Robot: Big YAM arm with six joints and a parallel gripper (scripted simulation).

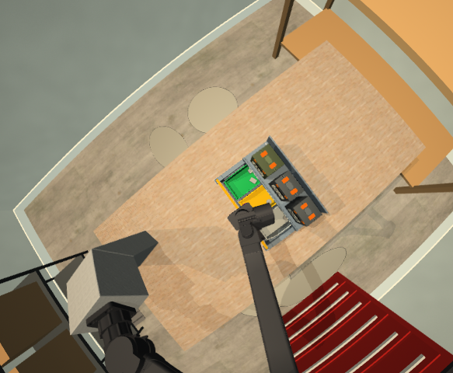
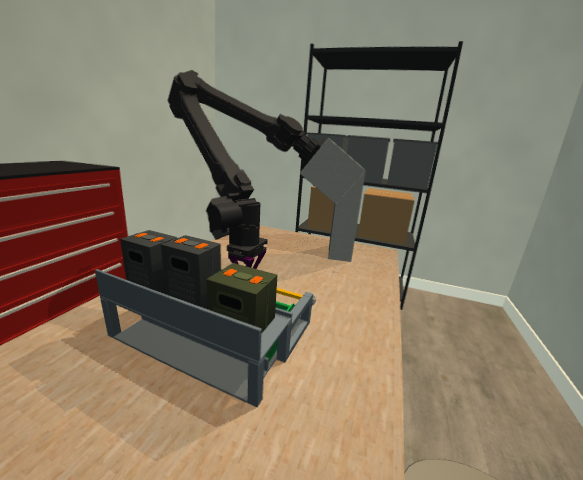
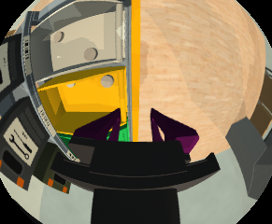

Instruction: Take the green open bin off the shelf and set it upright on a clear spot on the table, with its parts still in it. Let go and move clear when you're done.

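Right now my hand is 2 cm above the thin yellow bar. The rest, counted from my hand: green open bin (11 cm ahead, 11 cm to the left, 4 cm below); yellow bin (10 cm ahead, 4 cm below); pale grey bin (10 cm ahead, 12 cm to the right, 4 cm below).
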